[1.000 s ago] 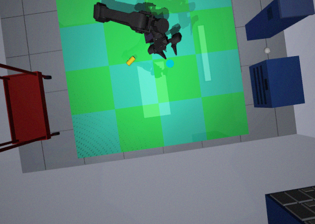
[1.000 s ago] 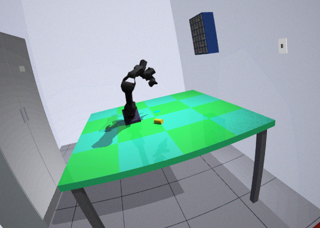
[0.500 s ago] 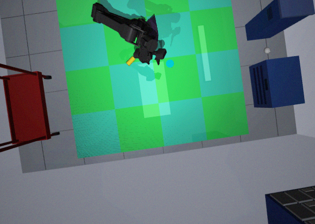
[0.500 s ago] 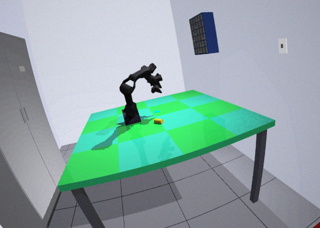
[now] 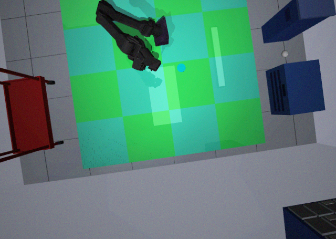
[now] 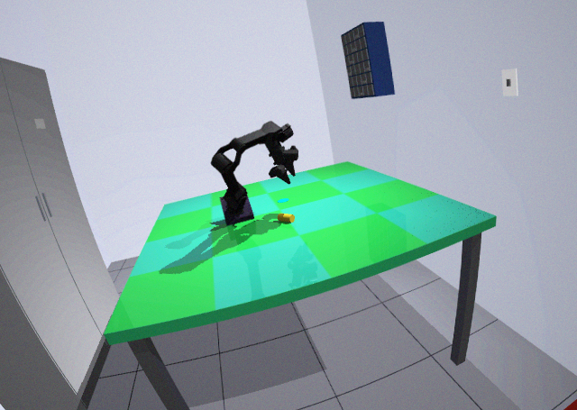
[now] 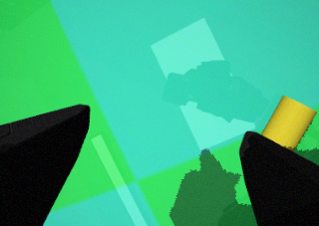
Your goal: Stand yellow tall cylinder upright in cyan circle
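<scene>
Right now my gripper tip is 7 cm past the yellow tall cylinder, 5 cm to the left of it and 14 cm above it. Also, from my gripper tip: cyan circle: 22 cm to the left, 15 cm below.
</scene>
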